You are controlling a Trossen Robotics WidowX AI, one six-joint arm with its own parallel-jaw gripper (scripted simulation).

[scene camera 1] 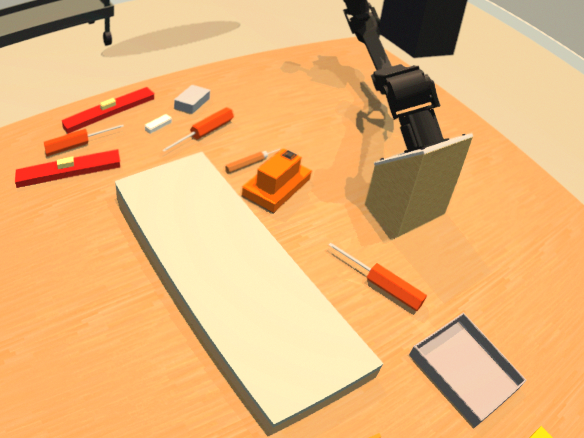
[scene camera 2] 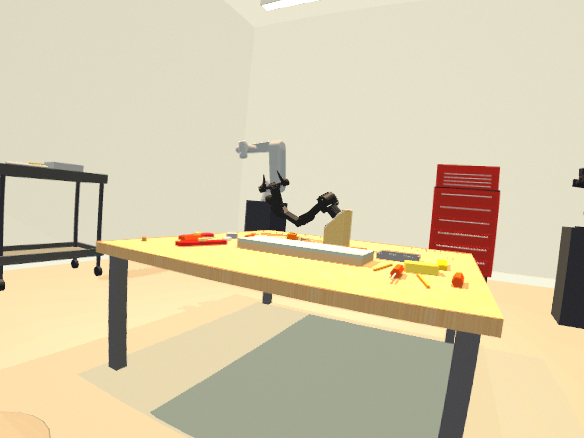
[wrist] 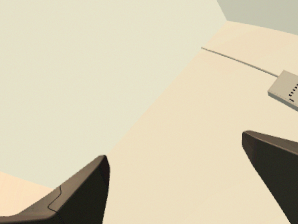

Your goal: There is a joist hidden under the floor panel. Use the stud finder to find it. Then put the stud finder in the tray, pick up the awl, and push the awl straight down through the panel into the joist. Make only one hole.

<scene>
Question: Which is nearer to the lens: the orange stud finder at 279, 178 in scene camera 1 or the orange screwdriver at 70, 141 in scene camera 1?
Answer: The orange stud finder.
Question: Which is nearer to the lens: the orange stud finder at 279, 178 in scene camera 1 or the grey block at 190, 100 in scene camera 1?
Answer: The orange stud finder.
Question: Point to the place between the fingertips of my gripper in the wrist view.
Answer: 176, 151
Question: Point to an orange screwdriver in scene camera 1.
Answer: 384, 279
</scene>
